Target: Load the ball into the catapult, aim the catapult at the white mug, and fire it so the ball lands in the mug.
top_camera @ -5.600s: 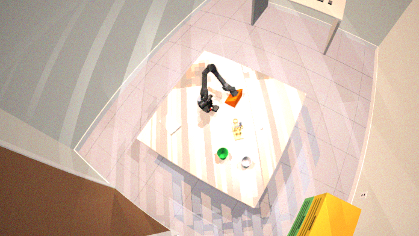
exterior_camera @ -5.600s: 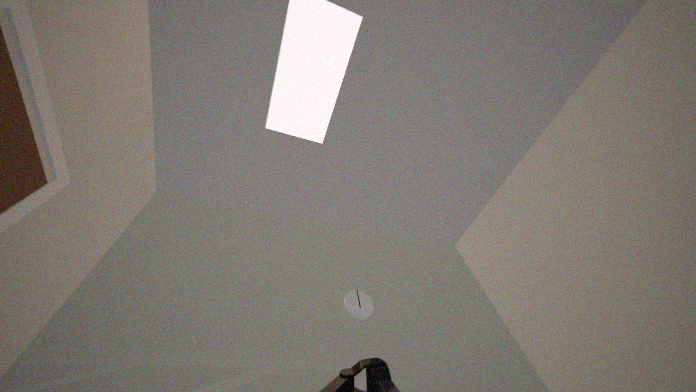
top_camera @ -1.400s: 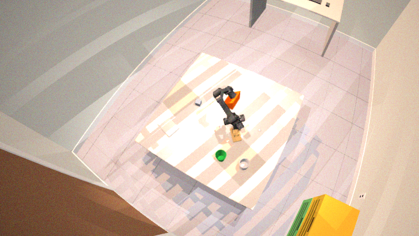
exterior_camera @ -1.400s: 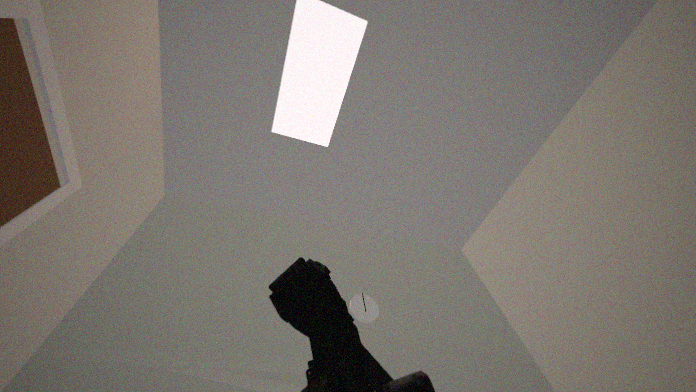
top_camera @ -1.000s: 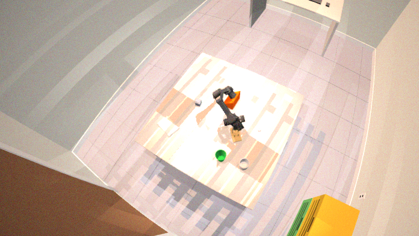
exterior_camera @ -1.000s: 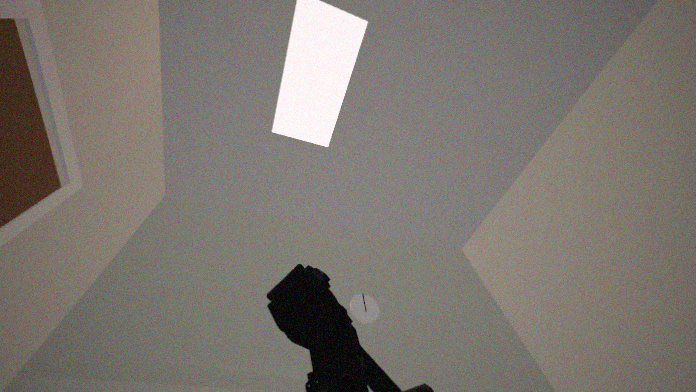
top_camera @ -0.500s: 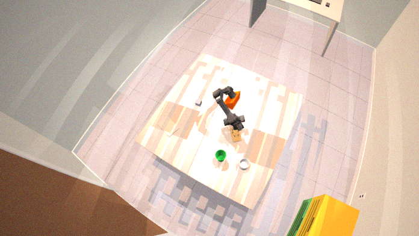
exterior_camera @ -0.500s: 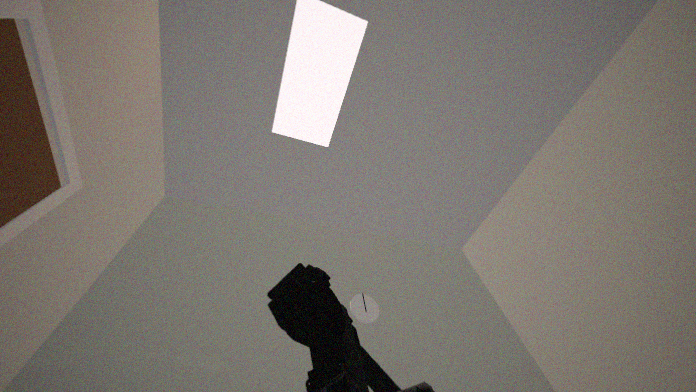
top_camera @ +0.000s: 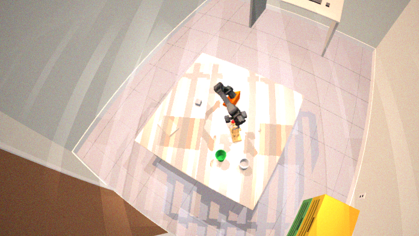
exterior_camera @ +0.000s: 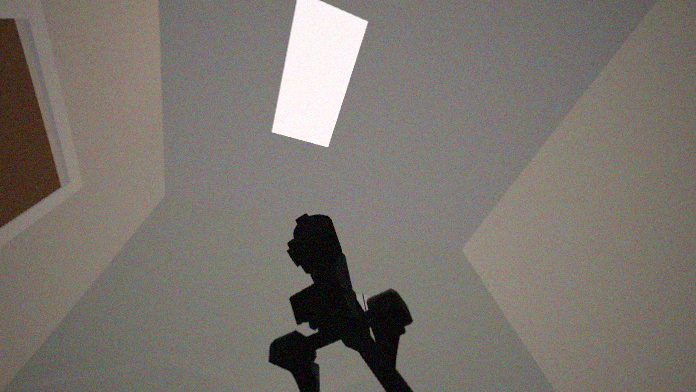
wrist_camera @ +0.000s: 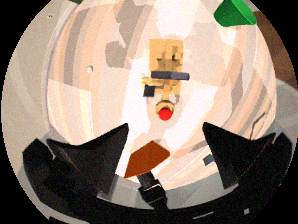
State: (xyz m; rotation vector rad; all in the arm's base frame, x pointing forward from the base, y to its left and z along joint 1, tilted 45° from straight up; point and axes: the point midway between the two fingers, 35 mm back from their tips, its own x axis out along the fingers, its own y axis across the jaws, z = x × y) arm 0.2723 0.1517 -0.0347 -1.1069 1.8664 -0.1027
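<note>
Now: gripper tip 100 mm above the red ball, 30 mm to the left of it and 30 mm past it. From my gripper tip the other things lie so: green cup (320 mm ahead, 130 mm below, 20 mm to the left); then wooden catapult (110 mm below, 20 mm to the left, 20 mm ahead); then white mug (300 mm ahead, 220 mm to the left, 130 mm below).
</note>
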